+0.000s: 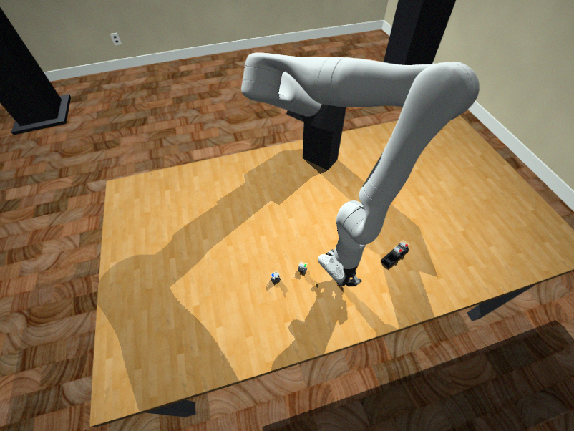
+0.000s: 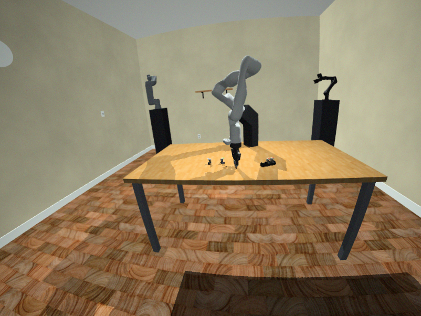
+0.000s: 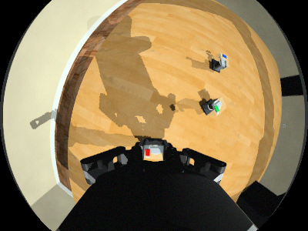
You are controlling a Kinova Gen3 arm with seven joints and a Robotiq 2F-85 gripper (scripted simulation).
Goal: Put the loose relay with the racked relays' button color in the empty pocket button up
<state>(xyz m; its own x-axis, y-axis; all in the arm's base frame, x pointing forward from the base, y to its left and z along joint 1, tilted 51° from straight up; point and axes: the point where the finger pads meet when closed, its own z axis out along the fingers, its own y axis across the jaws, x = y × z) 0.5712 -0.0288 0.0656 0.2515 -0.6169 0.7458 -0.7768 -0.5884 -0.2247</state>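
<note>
Right now the black rack is 220 mm to the left of my hand, 30 mm below it and 30 mm behind it.
</note>
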